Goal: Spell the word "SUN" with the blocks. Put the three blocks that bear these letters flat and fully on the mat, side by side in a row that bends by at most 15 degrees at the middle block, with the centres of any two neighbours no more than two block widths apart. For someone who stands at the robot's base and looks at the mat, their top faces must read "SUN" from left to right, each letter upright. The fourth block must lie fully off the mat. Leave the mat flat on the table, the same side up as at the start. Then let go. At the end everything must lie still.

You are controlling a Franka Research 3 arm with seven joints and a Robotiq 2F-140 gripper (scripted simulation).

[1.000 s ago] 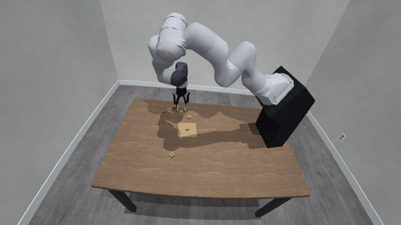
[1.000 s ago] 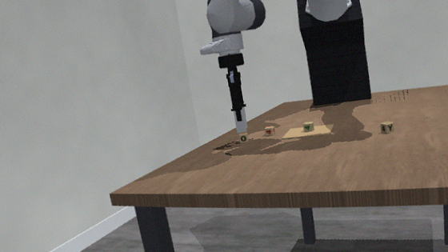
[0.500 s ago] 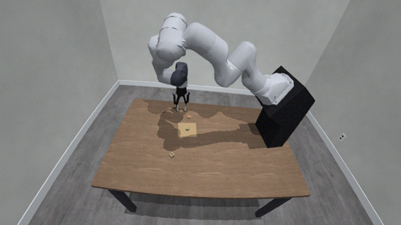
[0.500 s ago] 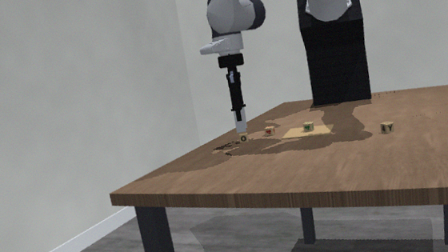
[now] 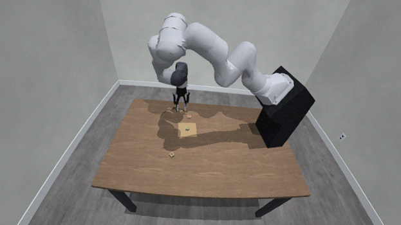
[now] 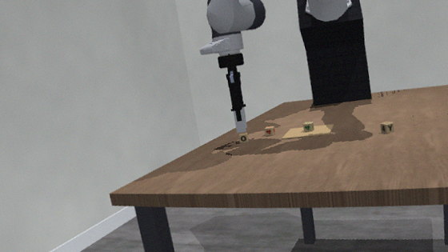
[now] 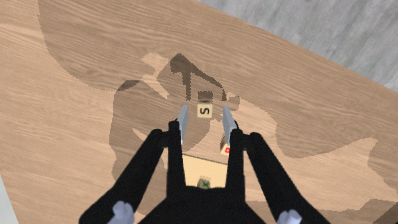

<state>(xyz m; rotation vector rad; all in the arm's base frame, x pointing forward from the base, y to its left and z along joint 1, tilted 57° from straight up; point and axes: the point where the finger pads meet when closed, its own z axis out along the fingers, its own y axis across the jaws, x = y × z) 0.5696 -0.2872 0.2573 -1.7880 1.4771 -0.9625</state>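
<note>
Right now my hand is 5 cm above the S block. From my hand the other things lie so: U block (20 cm to the left, 5 cm below, 4 cm behind); tan mat (19 cm to the left, 7 cm below, 4 cm behind).
</note>
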